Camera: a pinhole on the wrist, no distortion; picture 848 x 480 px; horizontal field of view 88.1 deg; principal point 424.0 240.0 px. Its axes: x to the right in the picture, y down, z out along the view. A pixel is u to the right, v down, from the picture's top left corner.
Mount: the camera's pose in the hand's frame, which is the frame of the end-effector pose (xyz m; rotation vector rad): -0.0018 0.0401 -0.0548 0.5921 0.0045 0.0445
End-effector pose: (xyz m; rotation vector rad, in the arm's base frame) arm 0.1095 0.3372 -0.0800 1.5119 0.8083 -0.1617
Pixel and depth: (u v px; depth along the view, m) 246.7 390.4 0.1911
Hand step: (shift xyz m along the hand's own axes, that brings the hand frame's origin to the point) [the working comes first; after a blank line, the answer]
In the camera's frame: -0.0773 0.0656 0.1911

-0.0784 -0.0155 0.1397
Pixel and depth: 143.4 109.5 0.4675
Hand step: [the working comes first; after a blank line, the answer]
In the camera's frame: -0.2993 -0.1392 0.4675

-0.2872 -0.3490 0.2529
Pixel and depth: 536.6 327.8 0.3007
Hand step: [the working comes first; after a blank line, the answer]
In the camera's frame: 0.0773 0.0602 0.3007

0.0780 -0.0744 0.2290
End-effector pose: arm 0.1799 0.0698 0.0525 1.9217 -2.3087 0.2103
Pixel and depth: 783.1 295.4 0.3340
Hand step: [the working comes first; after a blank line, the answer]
In the camera's frame: 0.2736 0.0422 0.3340

0.2756 -0.0994 0.2482
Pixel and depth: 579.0 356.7 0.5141
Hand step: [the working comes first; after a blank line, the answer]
In the camera's frame: 0.1818 0.1369 0.5141

0.1830 -0.1254 0.4497
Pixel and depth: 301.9 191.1 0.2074
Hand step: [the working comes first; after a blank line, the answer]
In the camera's frame: -0.0578 -0.0231 0.2074

-0.0550 -0.0973 0.1039
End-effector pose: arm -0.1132 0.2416 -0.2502 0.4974 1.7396 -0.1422
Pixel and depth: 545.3 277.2 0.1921
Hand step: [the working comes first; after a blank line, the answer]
In the camera's frame: 0.0532 0.0163 0.1921

0.0539 -0.0512 0.1142
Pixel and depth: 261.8 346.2 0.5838
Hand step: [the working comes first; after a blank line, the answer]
In the camera's frame: -0.2160 0.1415 0.5838

-0.2134 -0.1776 0.5067
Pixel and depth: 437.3 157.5 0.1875
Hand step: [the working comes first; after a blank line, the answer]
In the camera's frame: 0.0057 -0.0353 0.1875

0.0085 -0.0935 0.0811
